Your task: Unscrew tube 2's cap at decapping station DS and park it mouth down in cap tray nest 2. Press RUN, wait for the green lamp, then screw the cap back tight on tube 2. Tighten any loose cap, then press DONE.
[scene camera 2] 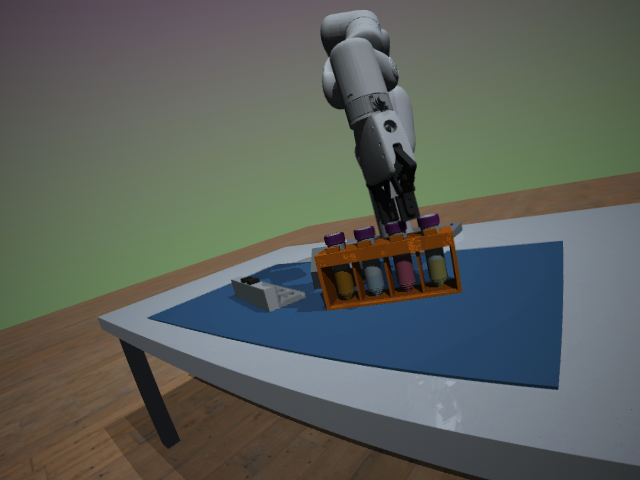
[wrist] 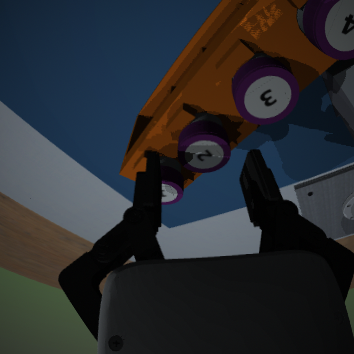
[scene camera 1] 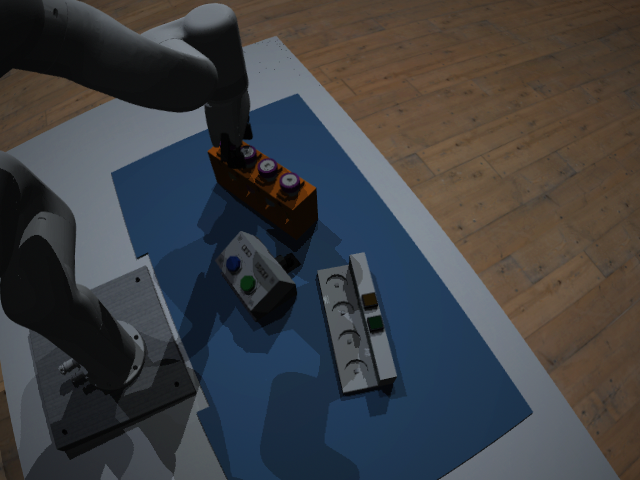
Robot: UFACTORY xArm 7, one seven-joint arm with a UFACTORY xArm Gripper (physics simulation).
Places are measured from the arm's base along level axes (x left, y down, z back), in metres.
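Pixels of known places: gripper, between the fingertips: [scene camera 2: 400, 221] [wrist: 202, 164] [scene camera 1: 241, 152]; arm's base, origin of its link: [scene camera 1: 112, 355].
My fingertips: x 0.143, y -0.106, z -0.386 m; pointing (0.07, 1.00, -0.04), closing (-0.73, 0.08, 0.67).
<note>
Ahead of a thing's pixels: the offset from my fingertips to its top centre.
The orange rack {dz -0.013, dx -0.032, dy +0.017 m} [scene camera 1: 281, 219] [scene camera 2: 356, 256] [wrist: 167, 117] holds tubes 1 to 4 upright, all with purple caps. Tube 2's cap {dz -0.008, dx -0.007, dy -0.001 m} [scene camera 1: 248, 152] [scene camera 2: 395, 227] [wrist: 204, 152] is on its tube, which holds red liquid {dz -0.008, dx -0.007, dy +0.001 m} [scene camera 2: 404, 271]. My gripper [scene camera 1: 241, 149] [scene camera 2: 399, 219] [wrist: 202, 164] is partly open and empty, its fingers apart on either side of cap 2 in the wrist view. Cap 1 {dz +0.004, dx +0.044, dy -0.001 m} [scene camera 2: 428, 220] [wrist: 171, 192] is partly behind one finger in the wrist view. The pale cap tray {dz +0.016, dx -0.340, dy +0.067 m} [scene camera 1: 336, 330] [scene camera 2: 253, 294] has empty round nests. Whether any cap is loose cannot be told.
Caps 3 {dz -0.019, dx -0.058, dy -0.001 m} [scene camera 1: 267, 166] [scene camera 2: 363, 233] [wrist: 266, 96] and 4 {dz -0.030, dx -0.109, dy -0.001 m} [scene camera 1: 289, 181] [scene camera 2: 334, 238] [wrist: 342, 27] stand beside cap 2. A grey console {dz +0.097, dx -0.176, dy +0.036 m} [scene camera 1: 261, 263] bears a blue button {dz +0.120, dx -0.153, dy +0.045 m} [scene camera 1: 233, 263] and a green button {dz +0.120, dx -0.198, dy +0.045 m} [scene camera 1: 248, 283]. Amber {dz -0.018, dx -0.334, dy +0.067 m} [scene camera 1: 369, 300] and dark green {dz +0.000, dx -0.370, dy +0.067 m} [scene camera 1: 375, 323] squares sit on the tray's raised wall.
</note>
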